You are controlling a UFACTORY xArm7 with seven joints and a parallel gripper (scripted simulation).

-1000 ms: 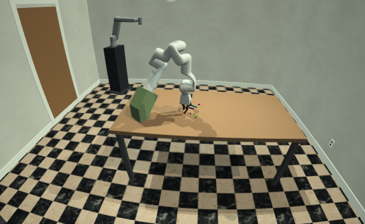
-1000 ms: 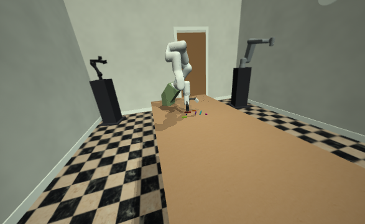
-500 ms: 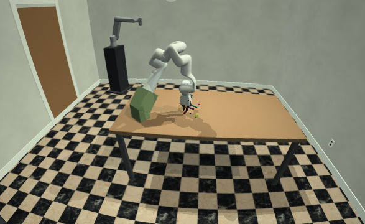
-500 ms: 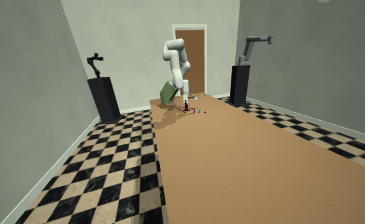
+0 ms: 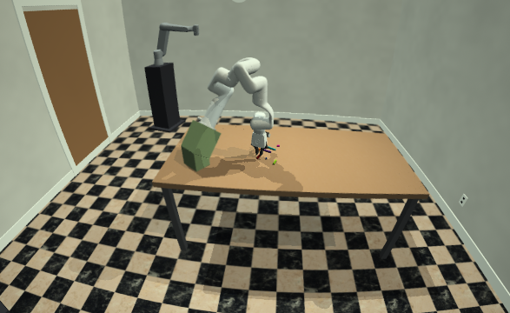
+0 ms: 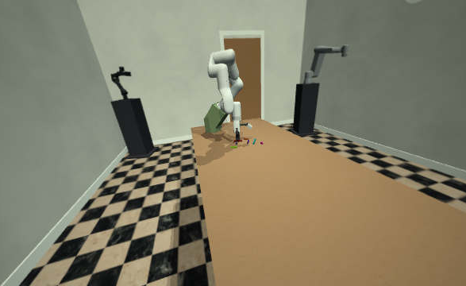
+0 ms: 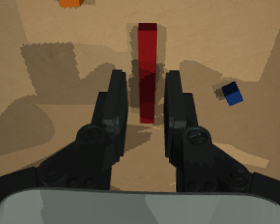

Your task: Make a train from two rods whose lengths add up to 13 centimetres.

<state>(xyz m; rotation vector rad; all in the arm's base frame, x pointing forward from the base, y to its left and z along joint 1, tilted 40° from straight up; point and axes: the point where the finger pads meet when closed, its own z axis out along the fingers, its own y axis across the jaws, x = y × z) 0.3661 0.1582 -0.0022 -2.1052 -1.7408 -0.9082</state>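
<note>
Now: the red rod 30 mm below my hand. Also, from my hand: orange rod: 70 mm to the left, 30 mm below, 30 mm behind; small blue rod: 60 mm ahead, 30 mm below, 20 mm to the right; purple rod: 80 mm to the left, 30 mm below, 30 mm ahead.
</note>
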